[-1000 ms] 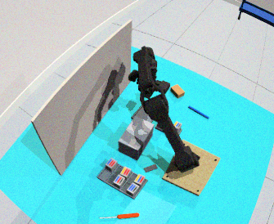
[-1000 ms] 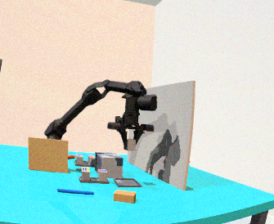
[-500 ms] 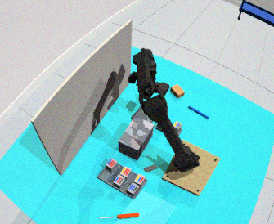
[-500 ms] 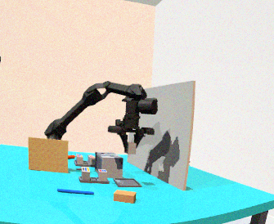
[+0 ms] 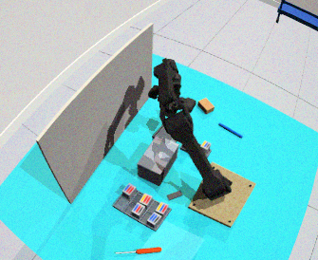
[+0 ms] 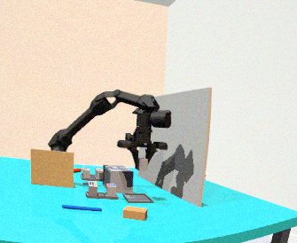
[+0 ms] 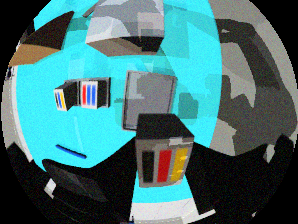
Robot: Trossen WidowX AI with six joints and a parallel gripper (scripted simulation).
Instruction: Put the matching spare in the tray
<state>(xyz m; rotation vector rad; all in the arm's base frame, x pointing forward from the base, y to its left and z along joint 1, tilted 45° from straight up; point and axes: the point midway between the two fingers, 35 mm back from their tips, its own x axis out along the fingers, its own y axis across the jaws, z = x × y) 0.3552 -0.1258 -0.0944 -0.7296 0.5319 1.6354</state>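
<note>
My gripper tip is now 13 cm above the dark tray and 1 cm past it. Also, from my gripper tip: grey mounted unit 19 cm to the left, 8 cm below, 7 cm behind; beige panel 21 cm to the left, 16 cm ahead, 9 cm above; spare 2 cm above.
</note>
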